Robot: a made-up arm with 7 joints. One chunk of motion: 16 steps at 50 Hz.
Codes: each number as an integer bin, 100 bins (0 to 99) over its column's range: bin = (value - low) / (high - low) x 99, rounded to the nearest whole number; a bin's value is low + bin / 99 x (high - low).
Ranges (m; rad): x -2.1..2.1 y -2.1..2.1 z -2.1..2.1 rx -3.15..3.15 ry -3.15..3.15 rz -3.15..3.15
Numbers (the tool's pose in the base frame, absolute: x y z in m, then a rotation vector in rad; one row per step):
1: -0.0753 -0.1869 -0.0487 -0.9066 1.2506 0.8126
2: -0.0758 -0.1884 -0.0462 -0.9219 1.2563 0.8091
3: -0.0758 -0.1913 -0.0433 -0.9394 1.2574 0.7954
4: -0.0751 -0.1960 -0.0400 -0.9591 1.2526 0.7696
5: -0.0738 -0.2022 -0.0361 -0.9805 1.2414 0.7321
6: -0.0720 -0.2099 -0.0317 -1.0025 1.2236 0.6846
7: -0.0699 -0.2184 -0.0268 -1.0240 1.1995 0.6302
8: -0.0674 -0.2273 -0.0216 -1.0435 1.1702 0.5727
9: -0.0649 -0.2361 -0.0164 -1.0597 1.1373 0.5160
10: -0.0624 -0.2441 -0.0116 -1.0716 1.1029 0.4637
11: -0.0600 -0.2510 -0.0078 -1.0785 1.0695 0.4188
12: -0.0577 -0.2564 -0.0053 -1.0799 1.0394 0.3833
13: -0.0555 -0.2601 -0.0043 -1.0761 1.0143 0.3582
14: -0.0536 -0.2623 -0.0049 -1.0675 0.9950 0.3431
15: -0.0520 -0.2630 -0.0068 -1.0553 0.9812 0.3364
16: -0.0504 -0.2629 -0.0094 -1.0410 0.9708 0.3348
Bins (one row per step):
1: 48 45 48 35 69 62
2: 48 45 48 35 69 62
3: 48 45 48 35 69 62
4: 48 45 49 34 69 62
5: 48 45 49 34 69 61
6: 48 45 49 34 69 60
7: 48 44 49 33 68 59
8: 48 44 49 33 68 58
9: 48 44 49 33 67 58
10: 48 44 49 33 67 57
11: 48 44 49 33 66 56
12: 48 43 49 33 66 56
13: 48 43 49 33 65 55
14: 48 43 49 33 65 55
15: 48 43 49 33 65 55
16: 48 43 49 33 65 55

